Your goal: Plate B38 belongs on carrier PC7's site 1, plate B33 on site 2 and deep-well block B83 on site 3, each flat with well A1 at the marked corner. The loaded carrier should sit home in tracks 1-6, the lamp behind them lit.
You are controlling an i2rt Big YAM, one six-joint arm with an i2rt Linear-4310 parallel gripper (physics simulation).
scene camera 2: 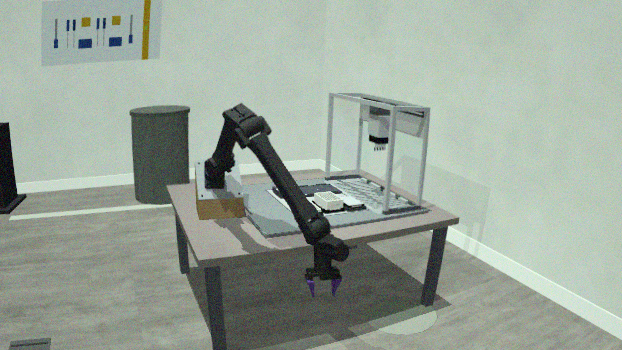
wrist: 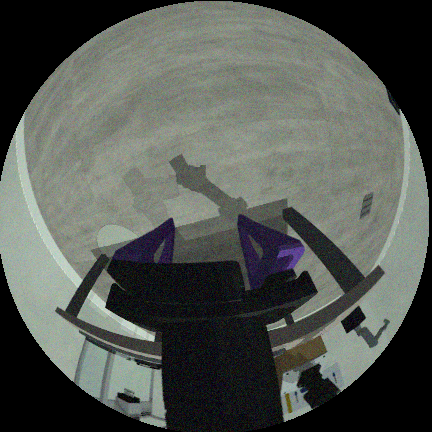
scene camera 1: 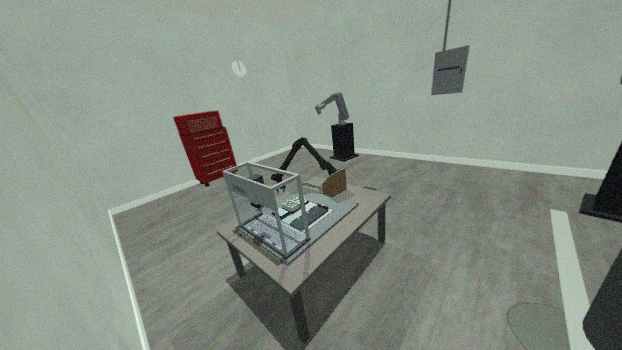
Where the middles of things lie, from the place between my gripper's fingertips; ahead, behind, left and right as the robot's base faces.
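I find the clear-walled frame enclosure point(scene camera 2: 400, 169) 730 mm to the left of my hand and 470 mm ahead of it, and the enclosure is also 350 mm above my hand.
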